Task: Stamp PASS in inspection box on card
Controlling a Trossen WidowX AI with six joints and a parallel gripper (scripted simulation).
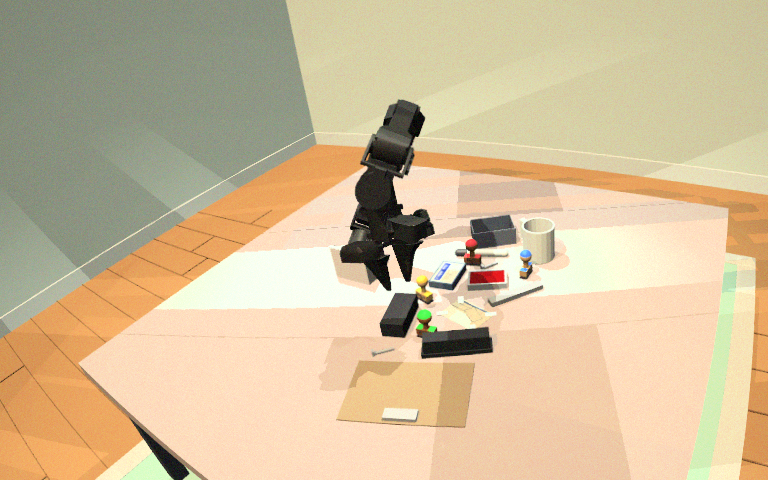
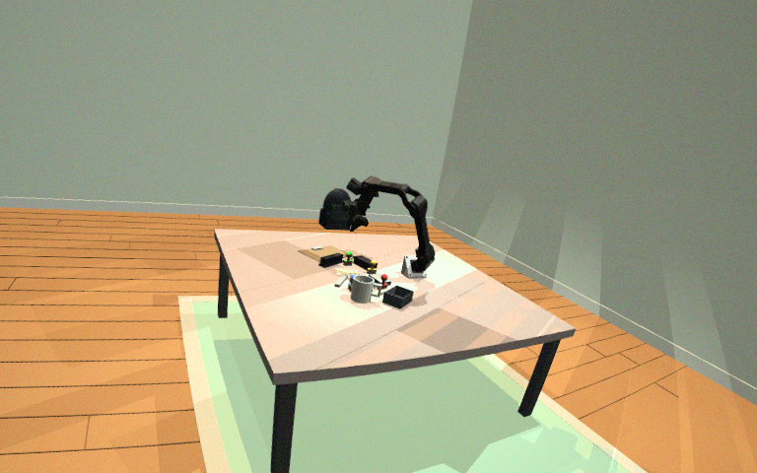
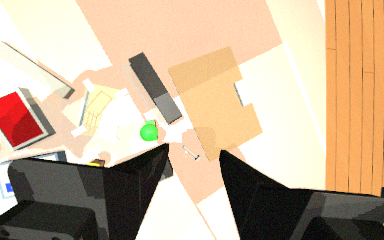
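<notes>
Now: the green-knobbed stamp 10 mm ahead of my gripper tip, 50 mm to the left of it and 140 mm below it. Also, from my gripper tip: cream card: 50 mm ahead, 150 mm to the left, 160 mm below; yellow-knobbed stamp: 70 mm behind, 160 mm to the left, 140 mm below; black bar: 80 mm ahead, 40 mm to the left, 140 mm below.
</notes>
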